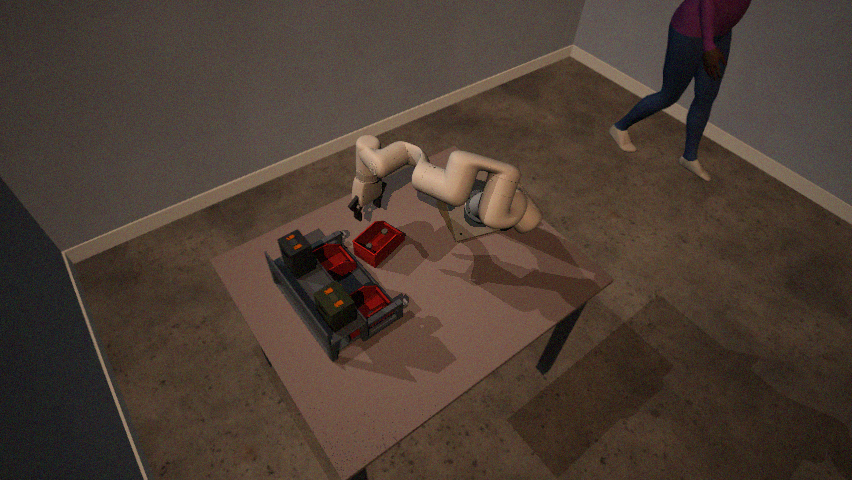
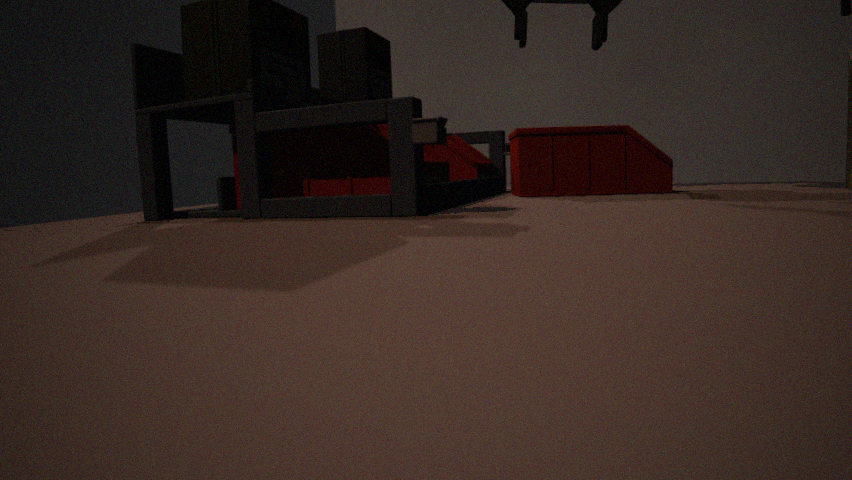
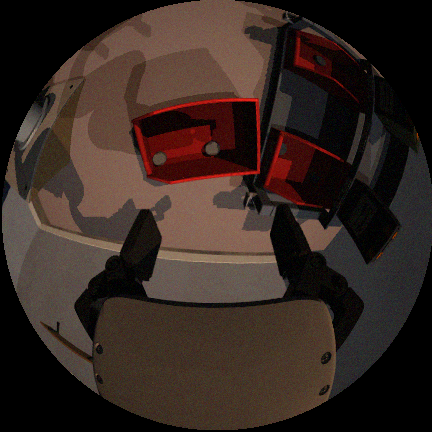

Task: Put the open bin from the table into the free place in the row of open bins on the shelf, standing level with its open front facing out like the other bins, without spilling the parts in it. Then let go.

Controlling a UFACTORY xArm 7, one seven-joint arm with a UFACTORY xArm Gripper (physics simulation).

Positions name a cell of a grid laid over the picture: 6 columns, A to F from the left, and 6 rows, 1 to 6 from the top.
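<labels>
There's a dark box you'd see in image 1 (C4), and the box is there again in image 2 (C1) and in image 3 (F4).
</labels>
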